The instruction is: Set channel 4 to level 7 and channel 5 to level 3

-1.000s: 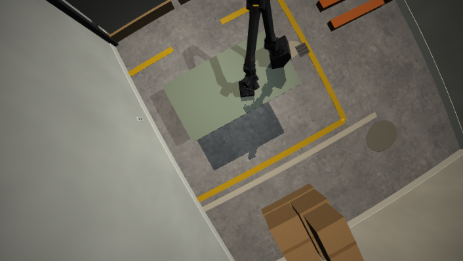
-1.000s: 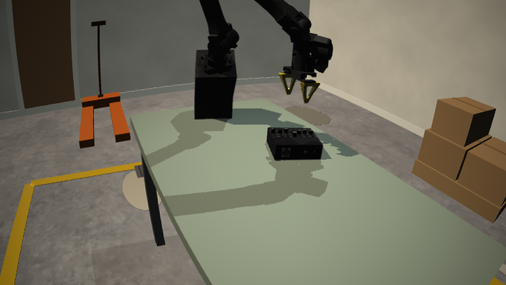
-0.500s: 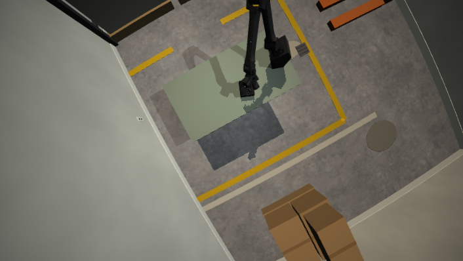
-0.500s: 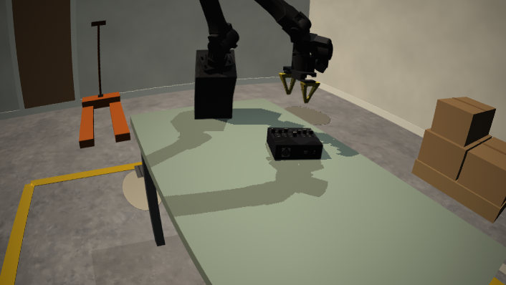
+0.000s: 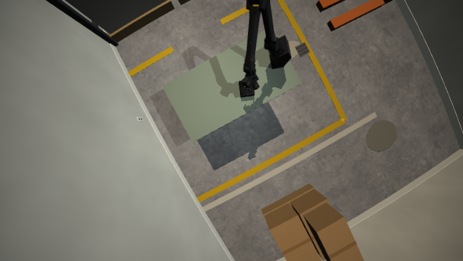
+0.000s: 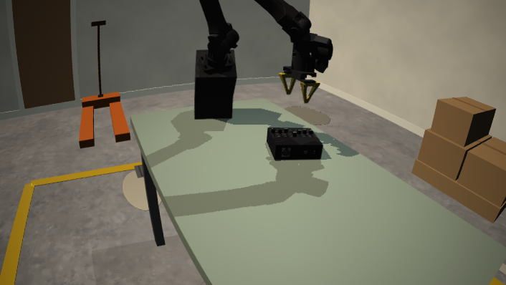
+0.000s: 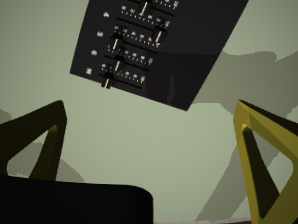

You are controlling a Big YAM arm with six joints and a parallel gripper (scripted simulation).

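Right now my hand is 13 cm above the channel 4 fader cap and 1 cm short of it. Also, from my hand: master fader cap: 13 cm below, 5 cm to the right, 5 cm behind; channel 6 fader cap: 13 cm below, 3 cm to the right, 3 cm behind; channel 5 fader cap: 13 cm below, 3 cm behind, 1 cm to the right.
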